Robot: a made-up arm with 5 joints. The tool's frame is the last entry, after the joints.
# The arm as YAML. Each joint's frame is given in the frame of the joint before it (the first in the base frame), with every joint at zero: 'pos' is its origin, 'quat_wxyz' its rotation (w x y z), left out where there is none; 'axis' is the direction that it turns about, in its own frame. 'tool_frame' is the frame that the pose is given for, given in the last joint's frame.
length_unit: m
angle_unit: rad
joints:
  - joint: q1
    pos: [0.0, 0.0, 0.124]
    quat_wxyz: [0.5, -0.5, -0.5, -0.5]
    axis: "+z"
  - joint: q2
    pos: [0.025, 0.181, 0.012]
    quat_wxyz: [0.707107, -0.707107, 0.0, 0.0]
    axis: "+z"
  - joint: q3
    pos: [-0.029, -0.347, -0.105]
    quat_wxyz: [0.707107, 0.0, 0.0, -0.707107]
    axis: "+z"
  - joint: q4
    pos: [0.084, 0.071, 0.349]
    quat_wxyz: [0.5, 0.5, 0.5, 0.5]
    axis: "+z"
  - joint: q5
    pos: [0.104, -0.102, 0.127]
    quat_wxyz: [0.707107, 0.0, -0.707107, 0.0]
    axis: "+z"
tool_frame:
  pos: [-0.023, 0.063, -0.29]
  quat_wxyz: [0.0, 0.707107, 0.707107, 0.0]
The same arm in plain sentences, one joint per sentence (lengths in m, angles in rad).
The arm has five revolute joints in a row. What follows holds with every joint at zero, and every direction is one of the base frame's. The first joint sits 0.1240 m along +z from the base frame's origin and turns about +y. The second joint sits 0.1810 m along +x and 0.0120 m along +y and 0.0250 m along +z from the first joint and turns about +x. The third joint sits 0.1050 m along -x and 0.3470 m along +y and 0.0290 m along -z from the second joint and turns about +x. The fourth joint sits 0.3490 m along +x and 0.0840 m along +y and 0.0710 m along +z from the third joint and turns about +y. The fifth joint sits 0.1020 m along -x and 0.1270 m along +y and 0.1040 m along +z from the fourth joint and turns about -z. The tool frame, which is the frame that the pose is given for, sits 0.0630 m along +x and 0.0230 m along -y and 0.2900 m along +z from the fifth joint; its axes are parallel to the base frame's.
